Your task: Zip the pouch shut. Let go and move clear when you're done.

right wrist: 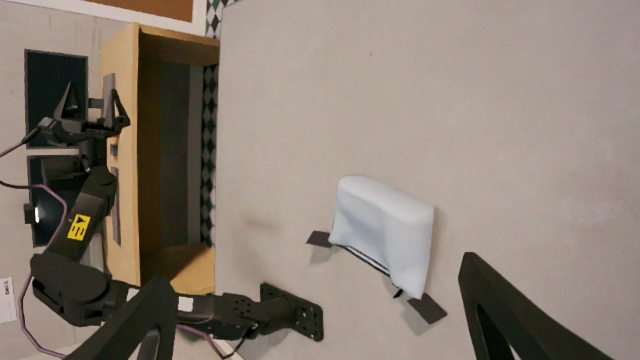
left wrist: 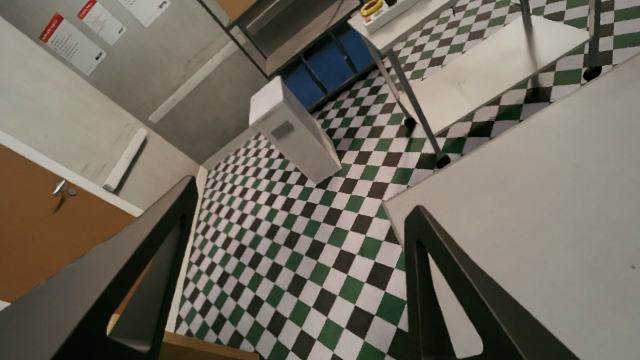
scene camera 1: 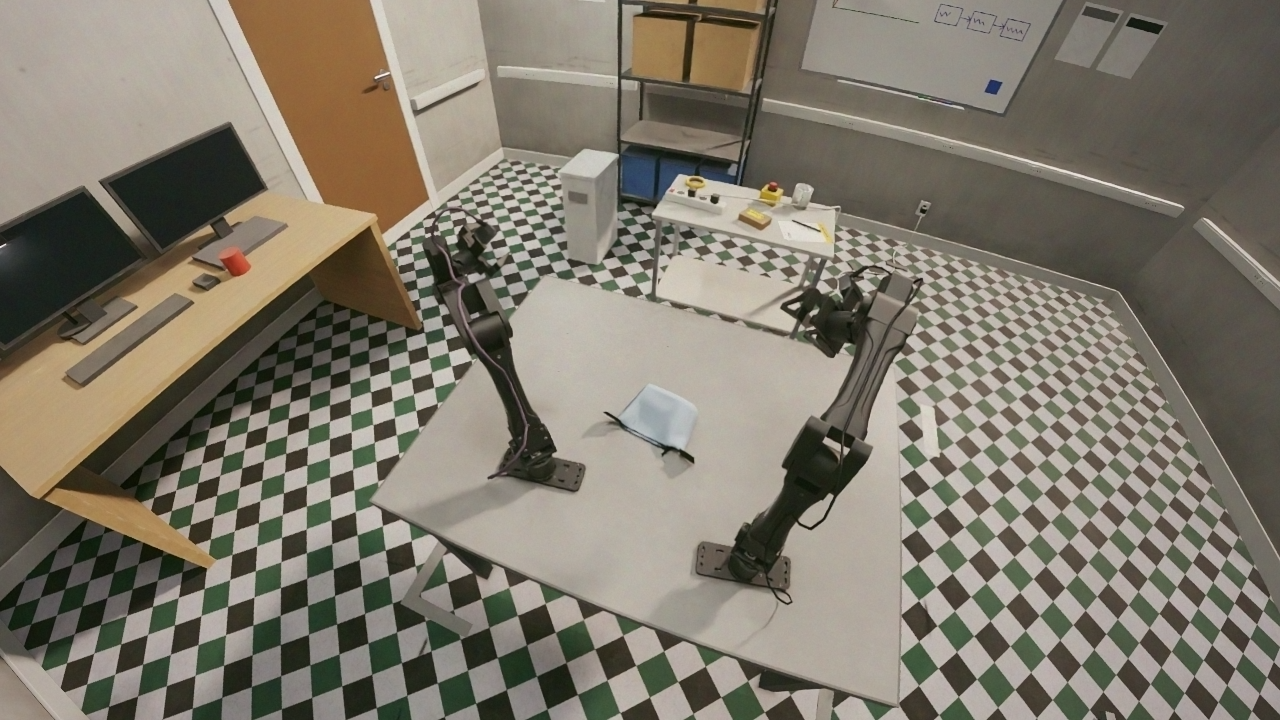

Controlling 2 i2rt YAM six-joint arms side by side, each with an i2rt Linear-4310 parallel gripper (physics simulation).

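A light blue pouch (scene camera 1: pixel 660 415) (right wrist: pixel 382 212) lies on the table, its zip edge toward the arm bases. In the right wrist view dark zip lines (right wrist: pixel 365 258) run along that edge with a pale strip between them. A small black pull (right wrist: pixel 398 293) hangs near one end, beside a dark end tab (right wrist: pixel 427 308); another dark tab (right wrist: pixel 319 239) sticks out at the other end. My left gripper (scene camera 1: pixel 497 248) (left wrist: pixel 309 199) (right wrist: pixel 92 85) is open and raised beyond the table's far left corner. My right gripper (scene camera 1: pixel 799 323) (right wrist: pixel 313 277) is open and empty, raised above the table's right side, apart from the pouch.
The grey table (scene camera 1: pixel 572 340) (left wrist: pixel 560 200) (right wrist: pixel 450 100) carries both arms. A wooden desk (scene camera 1: pixel 295 250) with monitors stands to the left. A white cart (scene camera 1: pixel 716 234) with small items, a pale cabinet (scene camera 1: pixel 590 210) (left wrist: pixel 300 140) and a shelf rack (scene camera 1: pixel 619 116) stand behind.
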